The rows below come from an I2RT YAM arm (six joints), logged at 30 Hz.
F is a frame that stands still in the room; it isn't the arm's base.
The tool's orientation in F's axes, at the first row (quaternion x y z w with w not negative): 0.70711 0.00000 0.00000 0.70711
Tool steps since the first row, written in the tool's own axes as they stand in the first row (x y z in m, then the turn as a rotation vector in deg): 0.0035 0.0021 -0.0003 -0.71 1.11 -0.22; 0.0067 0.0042 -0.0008 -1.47 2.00 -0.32; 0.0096 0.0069 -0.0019 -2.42 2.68 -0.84; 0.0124 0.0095 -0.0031 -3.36 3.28 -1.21
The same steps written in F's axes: 0.0035 0.0003 0.0021 -0.71 0.22 1.11; 0.0067 0.0008 0.0042 -1.47 0.32 2.00; 0.0096 0.0019 0.0069 -2.42 0.84 2.68; 0.0124 0.0031 0.0095 -3.36 1.21 3.28
